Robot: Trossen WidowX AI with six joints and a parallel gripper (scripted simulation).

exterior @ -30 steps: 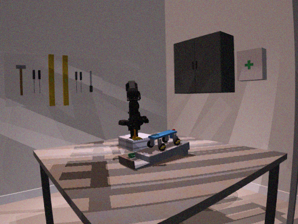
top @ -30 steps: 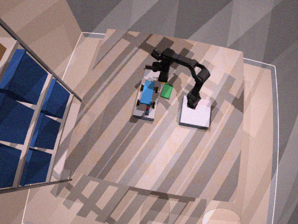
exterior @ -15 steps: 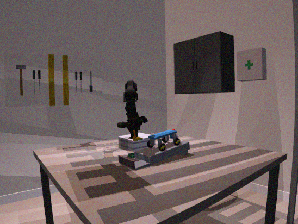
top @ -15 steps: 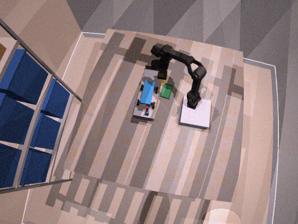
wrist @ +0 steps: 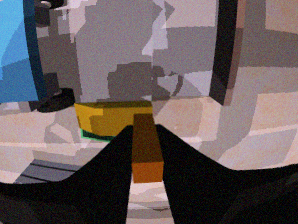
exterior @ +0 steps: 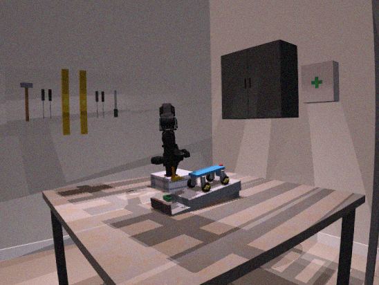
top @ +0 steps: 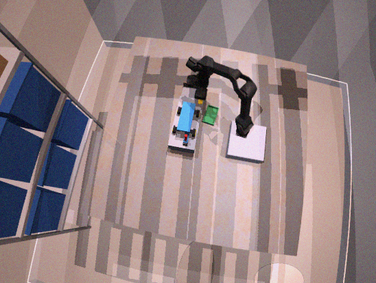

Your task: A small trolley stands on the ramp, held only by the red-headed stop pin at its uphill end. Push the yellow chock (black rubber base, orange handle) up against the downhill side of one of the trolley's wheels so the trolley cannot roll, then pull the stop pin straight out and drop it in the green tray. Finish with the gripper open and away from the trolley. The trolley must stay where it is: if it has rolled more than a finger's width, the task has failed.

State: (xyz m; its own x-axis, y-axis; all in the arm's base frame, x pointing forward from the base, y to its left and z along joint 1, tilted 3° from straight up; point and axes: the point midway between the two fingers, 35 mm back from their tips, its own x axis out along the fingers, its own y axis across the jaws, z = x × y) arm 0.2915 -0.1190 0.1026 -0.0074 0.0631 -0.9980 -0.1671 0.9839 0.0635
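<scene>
Right now my gripper tip is 290 mm to the right of the red-headed stop pin, 10 mm past it and 10 mm above it. Also, from my gripper tip: green tray 150 mm below, 80 mm behind, 50 mm to the left; then yellow chock 20 mm to the left; then dark stop bar 110 mm below, 100 mm to the right, 70 mm ahead.
</scene>
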